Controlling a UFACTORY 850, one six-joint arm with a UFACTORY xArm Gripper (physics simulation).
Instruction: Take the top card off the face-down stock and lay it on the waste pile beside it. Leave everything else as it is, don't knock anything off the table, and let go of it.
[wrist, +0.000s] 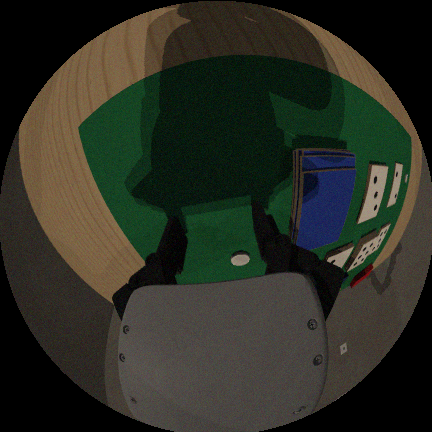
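The face-down stock (327, 205), a stack of blue-backed cards with brown edges, lies on the green mat to the right of my gripper. Its upper cards are slightly offset from each other. Face-up white cards with black spots lie further right: one with three spots (373, 193), a narrow-looking one (395, 185), one with many spots (369, 247) and one partly hidden (340, 257). I cannot tell which of them is the waste pile. My gripper (216, 221) is open and empty, above the mat to the left of the stock.
A small white disc (240, 258) lies on the green mat (112, 135), seen between the fingers. A red object (361, 276) is at the lower right edge of the mat. The wooden table (55, 165) surrounds the mat at the left and top. A large shadow covers the mat's middle.
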